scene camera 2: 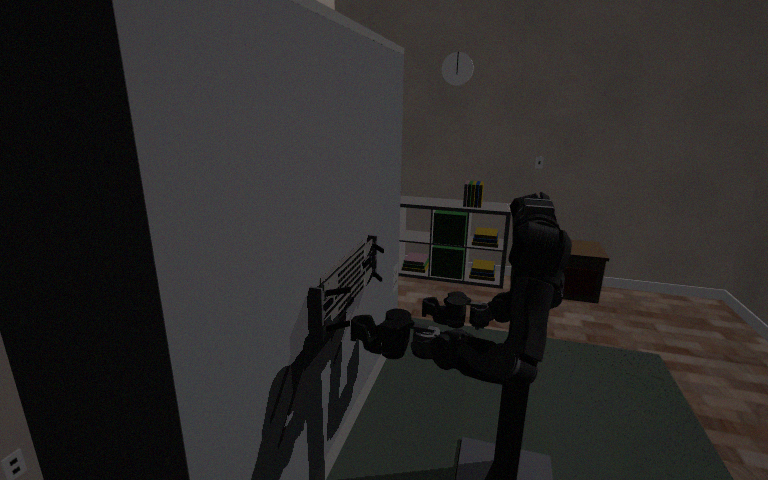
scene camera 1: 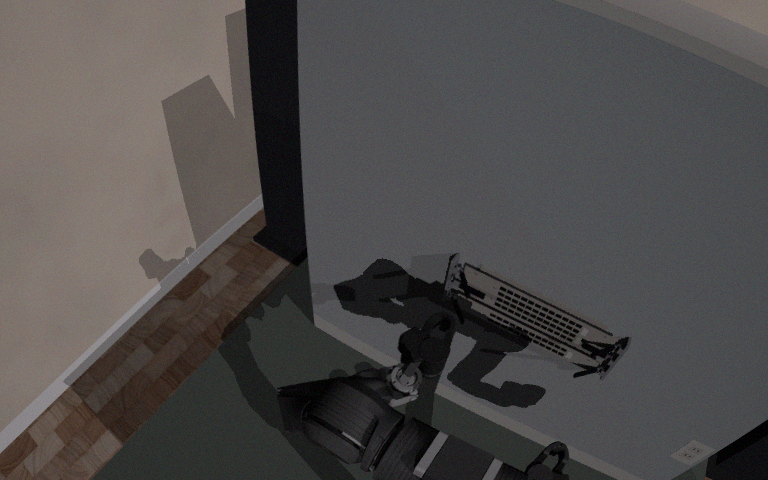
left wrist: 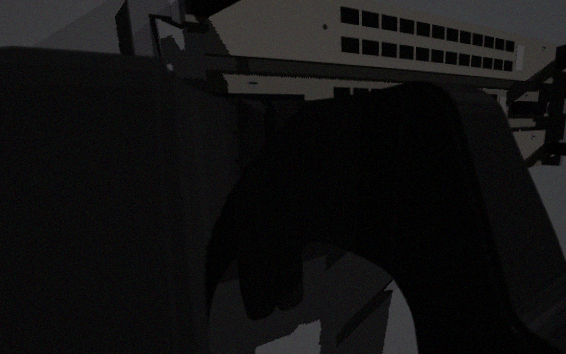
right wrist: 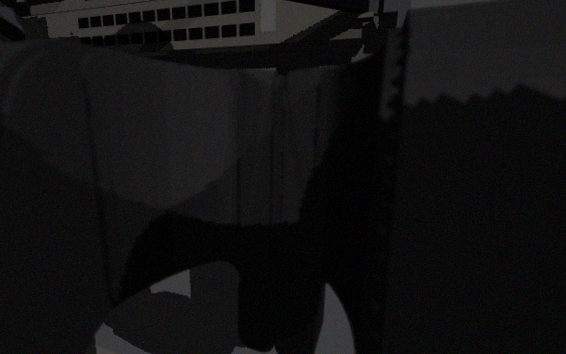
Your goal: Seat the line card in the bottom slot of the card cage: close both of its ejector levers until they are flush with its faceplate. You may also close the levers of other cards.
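Note:
The card cage (scene camera 1: 451, 268) (scene camera 2: 315, 310) is fixed to the grey wall. Its bottom line card (scene camera 1: 553, 345) (left wrist: 285, 86) lies below a card with two rows of dark windows (scene camera 1: 540, 310) (left wrist: 427, 45) (right wrist: 210, 20). The bottom card's left lever (scene camera 1: 457, 310) (scene camera 2: 338, 326) and right lever (scene camera 1: 585, 372) (scene camera 2: 376, 276) stick out from the faceplate. The upper card's levers also stand out. My left gripper (scene camera 1: 444, 320) (scene camera 2: 357, 327) (left wrist: 267, 107) is shut and empty, close in front of the left lower lever; contact cannot be told. My right gripper (scene camera 2: 428, 306) (right wrist: 280, 77) is shut and empty, farther from the wall.
The wall panel (scene camera 1: 481, 141) (scene camera 2: 271, 141) rises behind the cage, with a dark post (scene camera 1: 278, 124) at its left edge in scene camera 1. A shelf unit (scene camera 2: 505, 243) and a brown cabinet (scene camera 2: 583, 249) stand in the background. The pedestal (scene camera 2: 509, 413) stands on a green mat (scene camera 2: 611, 407).

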